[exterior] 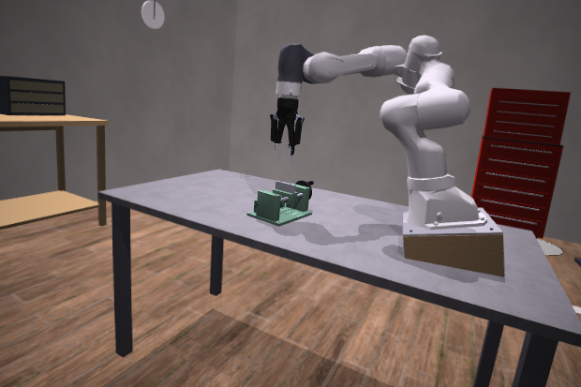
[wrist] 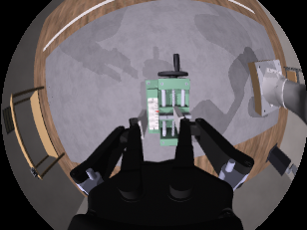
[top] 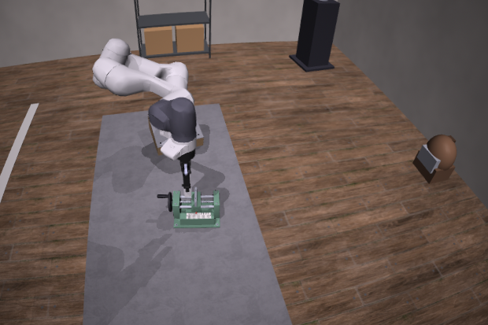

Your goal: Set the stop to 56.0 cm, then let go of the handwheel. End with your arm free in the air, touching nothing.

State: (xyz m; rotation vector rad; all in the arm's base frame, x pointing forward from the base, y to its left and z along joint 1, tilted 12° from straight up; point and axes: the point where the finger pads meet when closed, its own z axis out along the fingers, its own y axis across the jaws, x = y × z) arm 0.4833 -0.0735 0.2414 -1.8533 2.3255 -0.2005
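The black handwheel lies 70 mm behind my hand, 80 mm to the right of it and 120 mm below it. Round my hand: stop carriage (20 mm behind, 30 mm to the left, 130 mm below).
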